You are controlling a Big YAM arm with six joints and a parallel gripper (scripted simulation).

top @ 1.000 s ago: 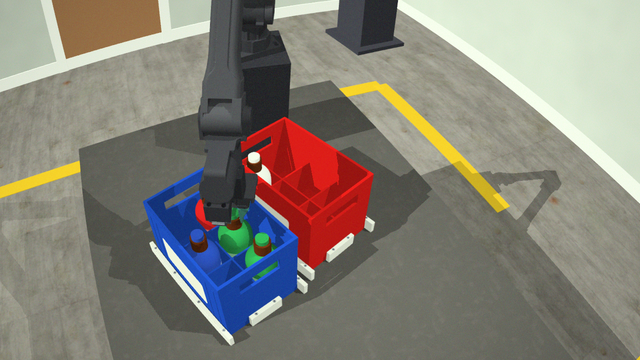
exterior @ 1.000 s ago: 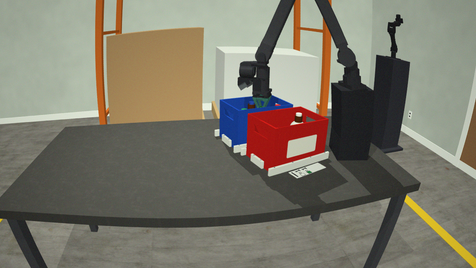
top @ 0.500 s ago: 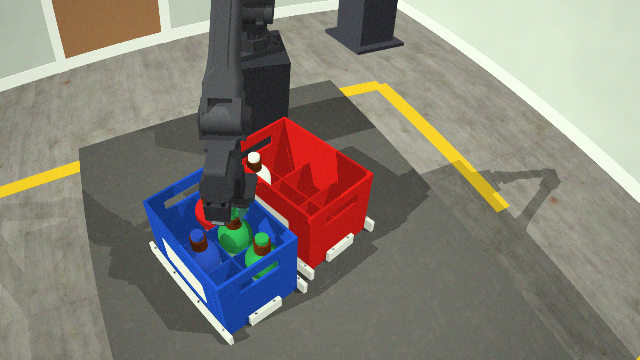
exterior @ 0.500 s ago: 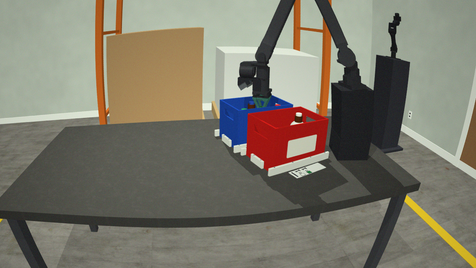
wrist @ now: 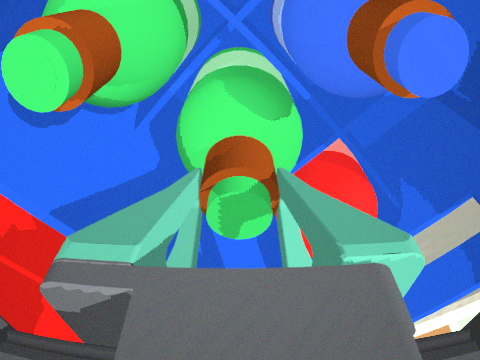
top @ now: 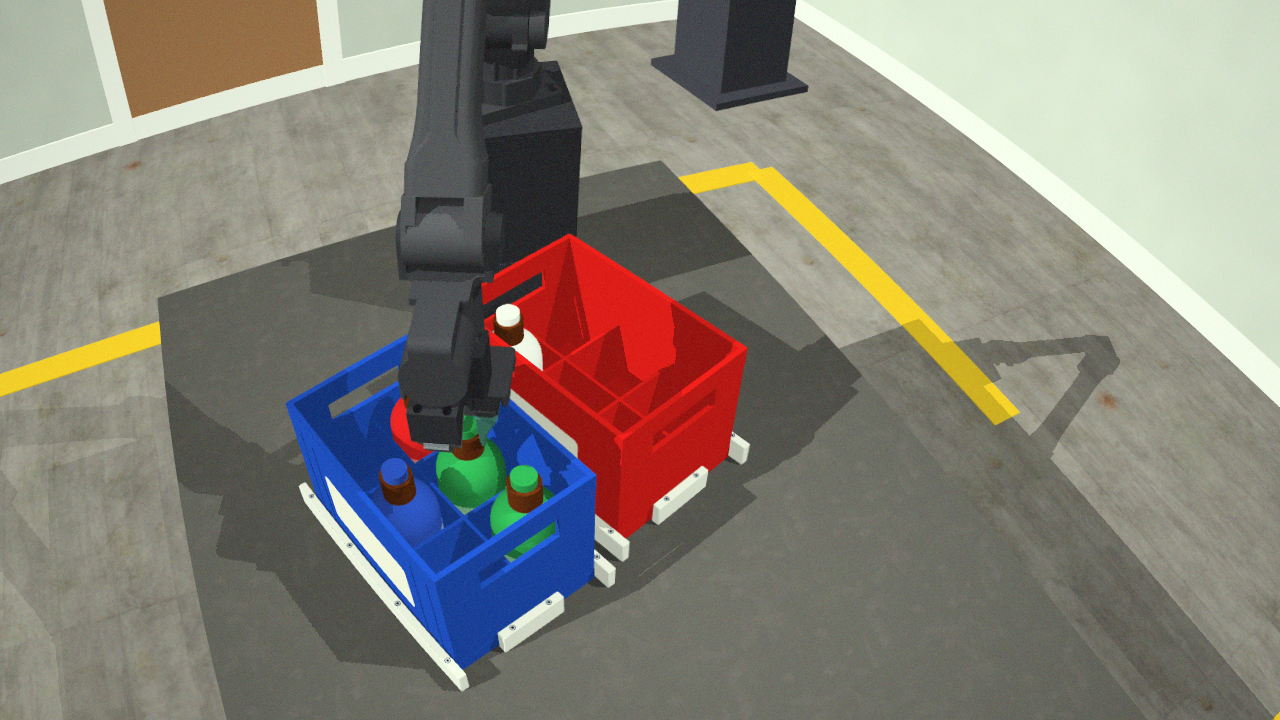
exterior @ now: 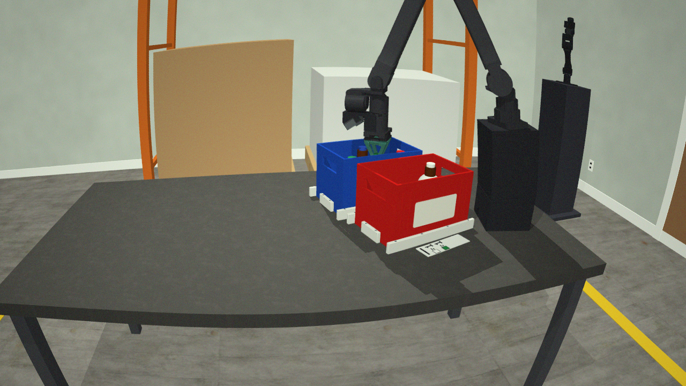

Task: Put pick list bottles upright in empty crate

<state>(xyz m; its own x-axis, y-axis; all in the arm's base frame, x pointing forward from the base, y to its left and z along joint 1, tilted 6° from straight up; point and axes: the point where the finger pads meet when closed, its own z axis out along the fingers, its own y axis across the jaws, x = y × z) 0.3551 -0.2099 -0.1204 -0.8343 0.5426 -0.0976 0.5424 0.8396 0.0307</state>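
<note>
Right now my hand is 6 cm above the green bottle. Also, from my hand: blue crate (6 cm below, 4 cm to the right, 1 cm ahead); then red bottle (8 cm behind, 6 cm below, 2 cm to the right); then blue bottle (8 cm to the right, 6 cm below, 2 cm ahead).
</note>
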